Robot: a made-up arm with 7 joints.
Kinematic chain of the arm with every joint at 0, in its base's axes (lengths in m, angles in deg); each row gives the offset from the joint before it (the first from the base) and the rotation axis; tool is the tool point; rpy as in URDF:
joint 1: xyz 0 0 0.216 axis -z
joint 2: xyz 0 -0.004 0.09 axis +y
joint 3: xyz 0 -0.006 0.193 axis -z
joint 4: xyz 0 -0.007 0.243 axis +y
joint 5: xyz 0 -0.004 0.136 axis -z
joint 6: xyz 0 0 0.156 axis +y
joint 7: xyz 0 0 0.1 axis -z
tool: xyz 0 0 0 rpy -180 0 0
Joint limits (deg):
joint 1: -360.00..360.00
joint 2: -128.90..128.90
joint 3: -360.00..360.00
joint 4: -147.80..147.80
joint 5: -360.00..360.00
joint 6: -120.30..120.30
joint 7: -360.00..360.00
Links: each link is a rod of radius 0.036 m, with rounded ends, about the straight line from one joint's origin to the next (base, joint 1, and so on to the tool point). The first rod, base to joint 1, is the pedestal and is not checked.
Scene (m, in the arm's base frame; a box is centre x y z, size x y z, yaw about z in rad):
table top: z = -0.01
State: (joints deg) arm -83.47 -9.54 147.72 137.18 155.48 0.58 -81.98
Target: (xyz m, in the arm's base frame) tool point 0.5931 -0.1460 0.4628
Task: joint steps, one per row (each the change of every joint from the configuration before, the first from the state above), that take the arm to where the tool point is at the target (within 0.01 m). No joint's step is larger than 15 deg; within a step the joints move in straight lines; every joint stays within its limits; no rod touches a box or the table.
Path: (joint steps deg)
1: -13.67 -8.85 -3.96 -13.35 0.31 1.95 0.00
2: -13.66 -8.85 -3.97 -13.36 0.30 1.95 0.00
3: -13.67 -8.85 -3.96 -13.35 0.31 1.95 0.00
4: -13.66 -8.85 -3.96 -13.36 0.31 1.95 0.00

